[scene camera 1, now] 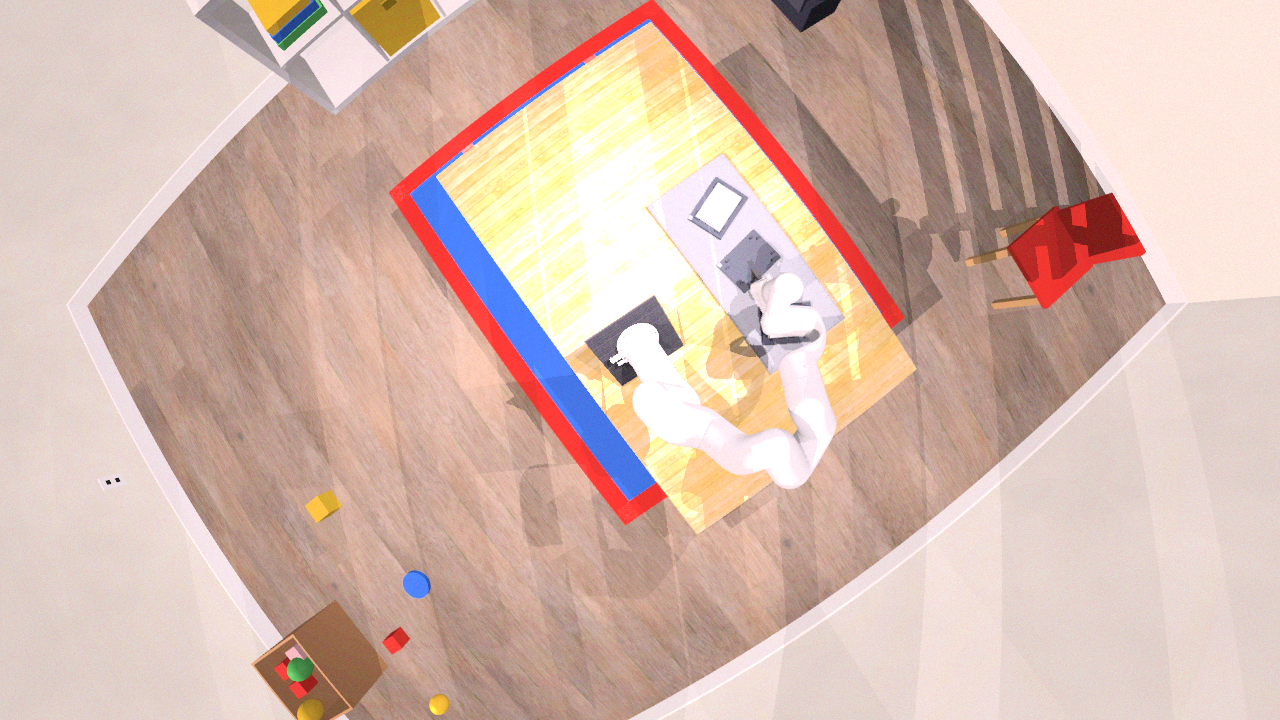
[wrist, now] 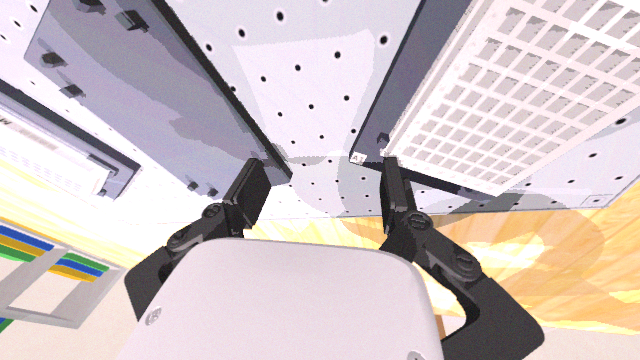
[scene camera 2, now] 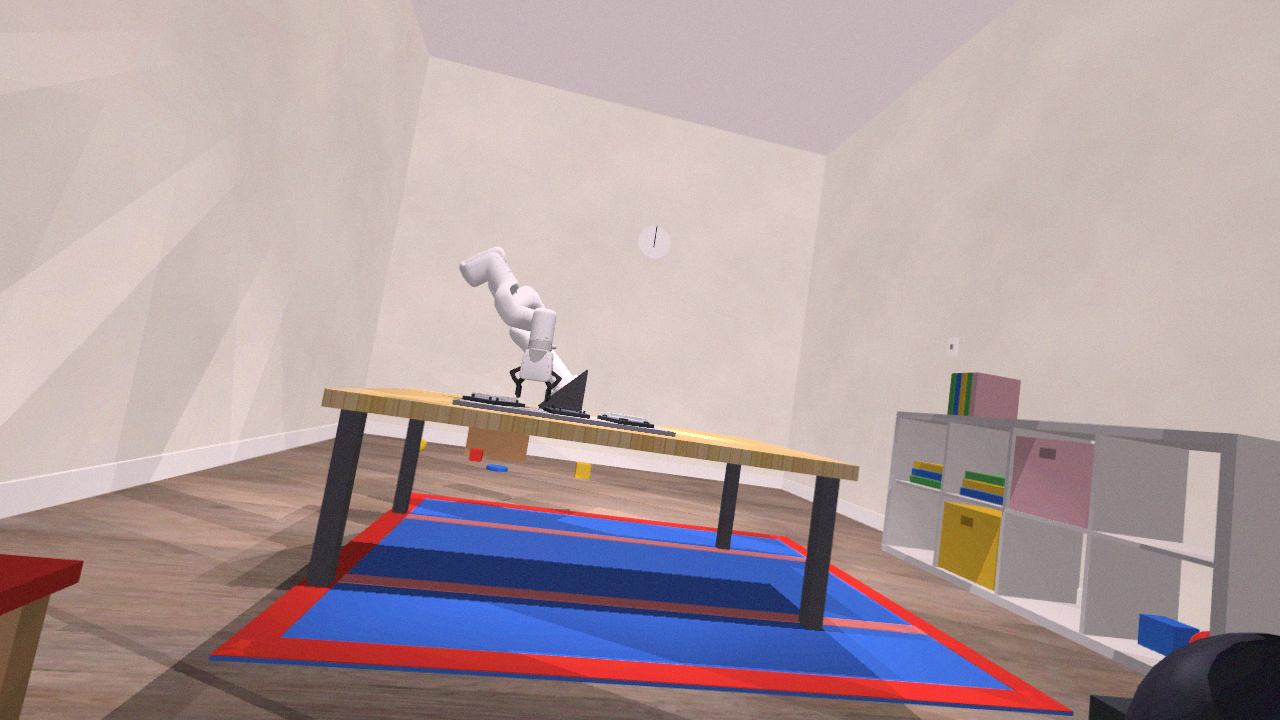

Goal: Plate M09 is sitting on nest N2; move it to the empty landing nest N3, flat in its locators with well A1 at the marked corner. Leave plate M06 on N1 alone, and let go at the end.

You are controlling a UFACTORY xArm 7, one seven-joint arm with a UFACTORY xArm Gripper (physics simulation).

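My gripper is open and empty, above the pegboard between the empty nest and a gridded plate. The gridded white plate lies in its dark nest, beside my right finger in the wrist view; an A1 tag marks a nest corner. The arm largely hides this plate in scene camera 1. The empty nest with small locators is in the middle. Another white plate lies in the far nest; its label is cut off after "M".
The nests stand on a grey pegboard on the wooden table. The arm base stands on a dark pad. A white shelf unit and a red chair stand away from the table.
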